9 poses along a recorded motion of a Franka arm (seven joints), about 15 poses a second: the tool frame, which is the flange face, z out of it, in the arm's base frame.
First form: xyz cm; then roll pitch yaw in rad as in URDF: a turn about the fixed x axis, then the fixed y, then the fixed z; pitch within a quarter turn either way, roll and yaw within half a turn.
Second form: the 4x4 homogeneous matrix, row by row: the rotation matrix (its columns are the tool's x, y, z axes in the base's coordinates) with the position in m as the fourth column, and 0 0 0 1 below. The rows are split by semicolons. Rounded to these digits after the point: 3 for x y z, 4 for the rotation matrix.
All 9 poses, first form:
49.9 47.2 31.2 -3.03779 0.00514 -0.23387
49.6 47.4 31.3 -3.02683 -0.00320 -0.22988
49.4 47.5 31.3 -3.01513 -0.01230 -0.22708
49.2 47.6 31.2 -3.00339 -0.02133 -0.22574
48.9 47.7 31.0 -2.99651 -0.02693 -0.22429
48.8 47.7 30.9 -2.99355 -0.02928 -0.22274
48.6 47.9 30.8 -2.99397 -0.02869 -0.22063
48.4 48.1 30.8 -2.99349 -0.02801 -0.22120
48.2 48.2 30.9 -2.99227 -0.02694 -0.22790
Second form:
0.9728 -0.2310 0.0190 0.499; -0.2317 -0.9674 0.1020 0.472; -0.0051 -0.1036 -0.9946 0.312; 0 0 0 1
0.9737 -0.2260 0.0292 0.496; -0.2279 -0.9674 0.1108 0.474; 0.0032 -0.1145 -0.9934 0.313; 0 0 0 1
0.9743 -0.2218 0.0403 0.494; -0.2251 -0.9669 0.1201 0.475; 0.0123 -0.1261 -0.9919 0.313; 0 0 0 1
0.9744 -0.2188 0.0514 0.492; -0.2238 -0.9660 0.1295 0.476; 0.0213 -0.1377 -0.9902 0.312; 0 0 0 1
0.9746 -0.2163 0.0581 0.489; -0.2223 -0.9656 0.1350 0.477; 0.0269 -0.1445 -0.9891 0.310; 0 0 0 1
0.9749 -0.2143 0.0608 0.488; -0.2208 -0.9656 0.1375 0.477; 0.0293 -0.1474 -0.9886 0.309; 0 0 0 1
0.9754 -0.2123 0.0599 0.486; -0.2188 -0.9661 0.1373 0.479; 0.0287 -0.1470 -0.9887 0.308; 0 0 0 1
0.9753 -0.2130 0.0594 0.484; -0.2193 -0.9659 0.1379 0.481; 0.0280 -0.1475 -0.9887 0.308; 0 0 0 1
0.9738 -0.2195 0.0596 0.482; -0.2259 -0.9642 0.1389 0.482; 0.0269 -0.1487 -0.9885 0.309; 0 0 0 1

